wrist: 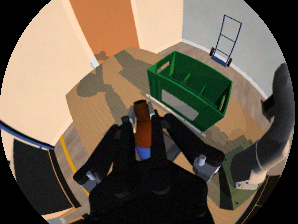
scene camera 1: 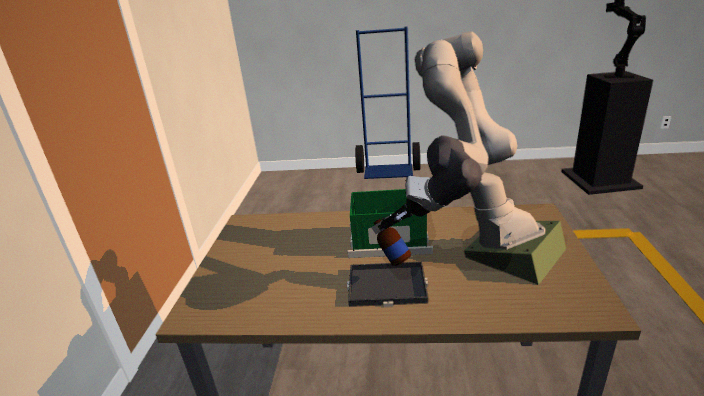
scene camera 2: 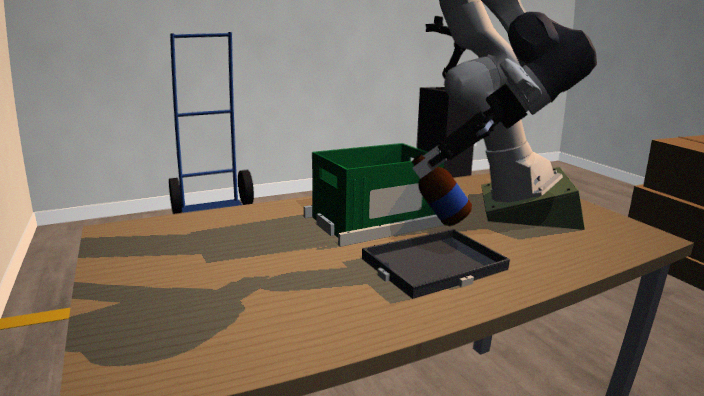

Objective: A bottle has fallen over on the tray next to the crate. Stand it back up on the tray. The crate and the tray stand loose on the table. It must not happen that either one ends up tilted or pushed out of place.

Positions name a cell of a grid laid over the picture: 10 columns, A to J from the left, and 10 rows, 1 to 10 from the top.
Labels:
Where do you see a bottle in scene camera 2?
At G5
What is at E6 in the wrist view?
A bottle.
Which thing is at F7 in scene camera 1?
A bottle.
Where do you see a green crate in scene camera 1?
F6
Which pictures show the green crate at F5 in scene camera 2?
The wrist view, scene camera 1 and scene camera 2: all of them.

